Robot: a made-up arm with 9 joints. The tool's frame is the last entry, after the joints. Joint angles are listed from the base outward. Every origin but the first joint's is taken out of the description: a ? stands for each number. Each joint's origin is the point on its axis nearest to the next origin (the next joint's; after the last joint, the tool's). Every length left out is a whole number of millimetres.
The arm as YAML. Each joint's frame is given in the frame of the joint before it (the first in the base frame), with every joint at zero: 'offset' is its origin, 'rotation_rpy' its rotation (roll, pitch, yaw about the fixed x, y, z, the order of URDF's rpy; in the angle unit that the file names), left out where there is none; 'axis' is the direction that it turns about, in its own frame. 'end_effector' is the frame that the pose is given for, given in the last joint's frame.
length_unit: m
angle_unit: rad
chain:
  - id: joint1
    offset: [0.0, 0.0, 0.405]
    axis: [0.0, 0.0, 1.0]
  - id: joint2
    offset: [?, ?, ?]
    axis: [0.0, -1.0, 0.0]
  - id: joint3
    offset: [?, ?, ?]
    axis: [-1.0, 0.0, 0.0]
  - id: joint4
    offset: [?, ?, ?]
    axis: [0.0, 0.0, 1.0]
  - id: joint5
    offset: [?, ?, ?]
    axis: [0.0, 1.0, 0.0]
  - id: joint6
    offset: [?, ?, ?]
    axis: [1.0, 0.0, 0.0]
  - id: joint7
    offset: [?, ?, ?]
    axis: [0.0, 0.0, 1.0]
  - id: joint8
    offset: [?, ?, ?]
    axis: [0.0, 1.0, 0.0]
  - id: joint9
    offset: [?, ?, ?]
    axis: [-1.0, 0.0, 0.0]
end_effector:
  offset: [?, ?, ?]
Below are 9 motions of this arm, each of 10 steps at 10 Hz.
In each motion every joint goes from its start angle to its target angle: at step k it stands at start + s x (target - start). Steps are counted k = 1, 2, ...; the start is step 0. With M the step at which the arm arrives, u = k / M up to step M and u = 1 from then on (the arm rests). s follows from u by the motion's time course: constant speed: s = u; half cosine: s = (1 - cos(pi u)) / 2; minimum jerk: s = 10 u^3 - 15 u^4 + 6 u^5.
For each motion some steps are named. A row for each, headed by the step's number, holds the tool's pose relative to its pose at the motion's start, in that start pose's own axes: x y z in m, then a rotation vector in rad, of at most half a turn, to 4 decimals.
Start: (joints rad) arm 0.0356 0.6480 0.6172 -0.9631 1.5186 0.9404 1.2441 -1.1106 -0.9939
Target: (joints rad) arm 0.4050 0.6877 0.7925 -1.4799 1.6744 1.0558 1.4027 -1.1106 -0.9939
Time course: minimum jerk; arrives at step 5
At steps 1, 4, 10:
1: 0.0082 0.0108 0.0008 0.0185 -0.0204 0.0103
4: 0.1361 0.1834 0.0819 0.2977 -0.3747 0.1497
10: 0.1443 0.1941 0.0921 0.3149 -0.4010 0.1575

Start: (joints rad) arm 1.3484 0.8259 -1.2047 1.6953 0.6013 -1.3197 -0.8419 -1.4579 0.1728
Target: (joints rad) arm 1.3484 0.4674 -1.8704 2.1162 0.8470 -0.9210 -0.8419 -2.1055 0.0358
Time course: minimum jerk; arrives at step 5
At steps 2, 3, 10:
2: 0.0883 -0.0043 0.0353 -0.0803 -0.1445 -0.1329
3: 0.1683 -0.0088 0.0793 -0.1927 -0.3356 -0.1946
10: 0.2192 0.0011 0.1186 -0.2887 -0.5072 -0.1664

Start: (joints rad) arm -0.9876 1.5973 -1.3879 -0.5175 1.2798 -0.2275 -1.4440 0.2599 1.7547
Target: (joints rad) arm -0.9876 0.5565 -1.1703 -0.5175 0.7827 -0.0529 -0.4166 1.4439 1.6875
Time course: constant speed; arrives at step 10
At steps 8, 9, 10:
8: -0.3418 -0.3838 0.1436 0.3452 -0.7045 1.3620
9: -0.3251 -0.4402 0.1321 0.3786 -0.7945 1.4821
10: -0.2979 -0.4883 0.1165 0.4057 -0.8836 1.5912

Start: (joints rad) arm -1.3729 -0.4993 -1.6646 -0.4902 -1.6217 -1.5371 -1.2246 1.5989 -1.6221
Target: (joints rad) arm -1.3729 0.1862 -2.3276 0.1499 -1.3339 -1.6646 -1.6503 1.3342 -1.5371
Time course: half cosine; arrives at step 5
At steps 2, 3, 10:
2: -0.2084 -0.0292 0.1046 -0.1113 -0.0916 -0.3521
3: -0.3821 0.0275 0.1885 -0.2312 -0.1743 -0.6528
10: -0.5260 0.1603 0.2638 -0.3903 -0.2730 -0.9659

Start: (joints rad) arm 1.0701 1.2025 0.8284 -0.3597 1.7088 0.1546 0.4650 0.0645 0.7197
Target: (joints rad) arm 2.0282 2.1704 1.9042 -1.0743 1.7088 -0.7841 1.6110 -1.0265 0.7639
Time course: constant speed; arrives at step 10
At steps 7, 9, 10:
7: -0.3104 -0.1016 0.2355 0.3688 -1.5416 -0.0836
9: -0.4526 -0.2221 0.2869 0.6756 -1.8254 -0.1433
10: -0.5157 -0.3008 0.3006 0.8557 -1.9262 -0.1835

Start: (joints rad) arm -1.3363 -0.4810 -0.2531 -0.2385 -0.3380 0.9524 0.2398 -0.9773 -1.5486
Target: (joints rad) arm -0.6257 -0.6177 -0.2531 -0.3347 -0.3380 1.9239 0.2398 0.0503 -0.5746
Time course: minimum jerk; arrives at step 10
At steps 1, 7, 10:
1: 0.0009 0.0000 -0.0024 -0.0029 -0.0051 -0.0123
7: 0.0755 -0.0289 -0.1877 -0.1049 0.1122 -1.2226
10: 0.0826 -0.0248 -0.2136 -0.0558 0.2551 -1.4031

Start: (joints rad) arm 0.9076 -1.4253 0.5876 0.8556 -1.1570 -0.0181 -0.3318 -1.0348 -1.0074
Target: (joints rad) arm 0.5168 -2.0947 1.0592 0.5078 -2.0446 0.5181 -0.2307 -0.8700 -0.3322
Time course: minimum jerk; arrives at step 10
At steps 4, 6, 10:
4: 0.0302 0.0304 -0.0508 -0.1262 -0.2047 -0.1297
6: 0.0785 0.0909 -0.0761 -0.1766 -0.4101 -0.2738
10: 0.1231 0.1675 -0.0637 -0.1384 -0.5732 -0.3845

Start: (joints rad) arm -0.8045 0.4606 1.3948 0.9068 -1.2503 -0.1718 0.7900 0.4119 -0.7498
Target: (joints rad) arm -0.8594 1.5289 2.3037 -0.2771 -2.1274 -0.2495 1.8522 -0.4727 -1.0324
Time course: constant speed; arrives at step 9
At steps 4, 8, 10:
4: -0.4275 -0.4994 -0.0066 -0.6266 0.6554 -0.0576
8: -0.9785 -0.4368 0.5421 -0.4747 1.8228 -0.2131
10: -1.0175 -0.3256 0.7143 -0.2807 2.1114 -0.3160

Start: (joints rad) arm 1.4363 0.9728 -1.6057 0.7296 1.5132 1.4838 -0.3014 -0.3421 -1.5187
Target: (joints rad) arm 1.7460 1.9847 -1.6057 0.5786 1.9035 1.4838 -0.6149 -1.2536 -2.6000
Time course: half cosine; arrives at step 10
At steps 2, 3, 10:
2: -0.0072 -0.0253 0.0029 -0.0015 -0.0239 0.0764
3: -0.0206 -0.0539 0.0084 -0.0054 -0.0269 0.1739
10: -0.1649 -0.2109 0.1209 -0.0465 0.7233 0.7475

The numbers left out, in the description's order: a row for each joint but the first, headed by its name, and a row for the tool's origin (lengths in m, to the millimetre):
joint2: 0.022 -0.011 0.0
joint3: 0.244 0.0 -0.025
joint4: 0.0 -0.082 0.034
joint5: 0.112 0.014 0.0
joint6: -0.202 0.0 -0.022
joint7: 0.0 0.225 -0.117
joint8: 0.066 0.072 0.0
joint9: 0.103 0.0 -0.18
tool: 0.0 0.225 -0.012

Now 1 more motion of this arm.
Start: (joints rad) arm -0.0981 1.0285 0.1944 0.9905 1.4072 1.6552 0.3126 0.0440 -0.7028
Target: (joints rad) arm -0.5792 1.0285 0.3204 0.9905 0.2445 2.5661 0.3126 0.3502 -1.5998
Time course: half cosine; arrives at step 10
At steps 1, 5, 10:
1: -0.0078 0.0109 0.0132 0.0451 0.0075 0.0180
5: -0.1792 0.0849 0.2814 0.8553 0.3172 0.3116
10: -0.2875 -0.0204 0.4918 1.5079 0.9417 0.3629

